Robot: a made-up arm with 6 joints. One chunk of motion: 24 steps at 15 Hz.
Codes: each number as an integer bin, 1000 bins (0 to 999) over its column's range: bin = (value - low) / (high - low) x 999, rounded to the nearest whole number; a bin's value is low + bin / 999 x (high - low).
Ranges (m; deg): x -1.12..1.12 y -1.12..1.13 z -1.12..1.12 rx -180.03..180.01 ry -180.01..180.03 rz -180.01..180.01
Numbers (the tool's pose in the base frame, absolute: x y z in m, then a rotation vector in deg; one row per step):
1: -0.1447 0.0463 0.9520 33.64 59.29 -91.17
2: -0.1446 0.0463 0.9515 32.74 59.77 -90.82
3: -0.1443 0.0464 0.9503 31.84 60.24 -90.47
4: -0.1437 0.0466 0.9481 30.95 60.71 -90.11
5: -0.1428 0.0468 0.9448 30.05 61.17 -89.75
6: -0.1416 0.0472 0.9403 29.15 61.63 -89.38
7: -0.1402 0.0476 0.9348 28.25 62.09 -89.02
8: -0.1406 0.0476 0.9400 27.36 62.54 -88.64
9: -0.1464 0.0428 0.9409 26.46 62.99 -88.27
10: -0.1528 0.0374 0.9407 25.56 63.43 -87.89
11: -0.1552 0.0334 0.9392 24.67 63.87 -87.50
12: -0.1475 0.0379 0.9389 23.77 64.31 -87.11
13: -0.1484 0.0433 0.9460 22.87 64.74 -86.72
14: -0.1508 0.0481 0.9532 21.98 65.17 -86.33
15: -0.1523 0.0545 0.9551 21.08 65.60 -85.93
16: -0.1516 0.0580 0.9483 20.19 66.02 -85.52
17: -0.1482 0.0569 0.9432 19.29 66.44 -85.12
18: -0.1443 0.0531 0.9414 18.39 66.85 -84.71
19: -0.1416 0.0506 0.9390 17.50 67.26 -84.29
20: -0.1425 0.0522 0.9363 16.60 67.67 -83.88
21: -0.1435 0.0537 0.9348 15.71 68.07 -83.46
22: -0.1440 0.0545 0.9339 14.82 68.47 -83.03
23: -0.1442 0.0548 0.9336 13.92 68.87 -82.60
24: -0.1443 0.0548 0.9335 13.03 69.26 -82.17
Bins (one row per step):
1: 435 518 924 593 664 247
2: 435 518 924 590 665 247
3: 435 518 923 588 667 248
4: 435 518 922 585 668 249
5: 436 518 921 583 669 250
6: 436 518 919 580 670 251
7: 437 518 916 578 672 252
8: 437 518 919 575 673 254
9: 434 516 919 573 674 255
10: 431 514 919 570 675 256
11: 430 512 918 568 677 257
12: 434 514 918 565 678 258
13: 433 517 921 563 679 259
14: 432 519 925 561 680 260
15: 432 521 925 558 681 261
16: 432 523 922 556 683 262
17: 433 523 920 553 684 263
18: 435 521 919 551 685 264
19: 436 520 918 548 686 266
20: 436 520 917 546 687 267
21: 436 521 916 543 688 268
22: 435 521 916 541 689 269
23: 435 522 916 538 691 270
24: 435 522 916 536 692 271

